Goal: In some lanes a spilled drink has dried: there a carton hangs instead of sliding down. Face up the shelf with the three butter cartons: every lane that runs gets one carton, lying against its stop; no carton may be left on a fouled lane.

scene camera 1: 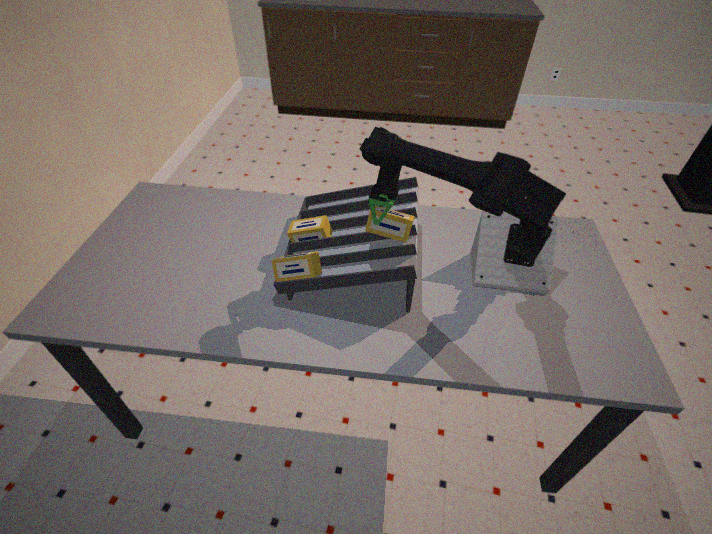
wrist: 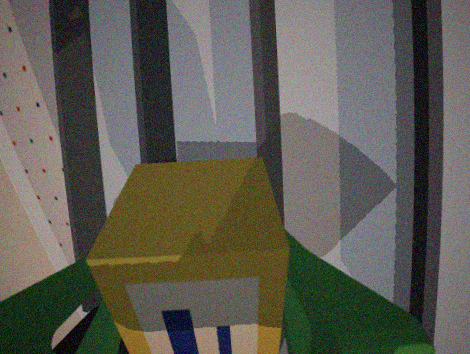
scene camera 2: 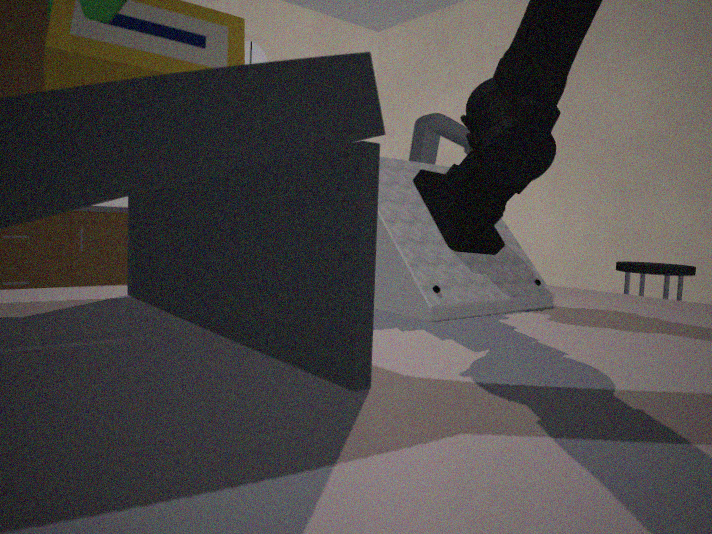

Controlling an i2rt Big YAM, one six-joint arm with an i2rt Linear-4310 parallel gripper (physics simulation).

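Places are measured from the arm's base along level axes (x ahead, y left, z up), in millimetres.
Pixels of known places: gripper, fingertip midpoint: (scene camera 1: 377,221) (wrist: 201,236) (scene camera 2: 91,54); arm's base at its link origin: (scene camera 1: 521,245) (scene camera 2: 454,215).
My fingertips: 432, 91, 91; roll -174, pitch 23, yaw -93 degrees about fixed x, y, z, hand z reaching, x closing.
Ahead of a thing's pixels: the offset from my fingertips to its top centre, as dx, dy, dz. Level surfaces: height alone.
The dark sloping shelf (scene camera 1: 356,278) (scene camera 2: 247,229) (wrist: 155,75) has several lanes between straight rails. One yellow butter carton @[+212, +124, -44] (scene camera 1: 296,267) lies at the low left end of the front lane in scene camera 1. A second carton @[+221, -49, -68] (scene camera 1: 309,229) lies at the low end of a lane farther back. My gripper (scene camera 1: 377,221) (wrist: 201,236), with green fingers, is shut on the third carton @[-35, +2, +48] (scene camera 1: 392,226) (scene camera 2: 172,48) (wrist: 190,300), near the high right end over the middle lanes. I cannot tell whether it touches the shelf. No spill is discernible; the stops are hidden.
The shelf stands on the grey table @[dz -199] (scene camera 1: 143,275). The arm's pale base plate (scene camera 1: 488,264) (scene camera 2: 402,195) is right of the shelf. A brown cabinet (scene camera 1: 396,63) stands behind the table. Arm shadows cross the table and lanes.
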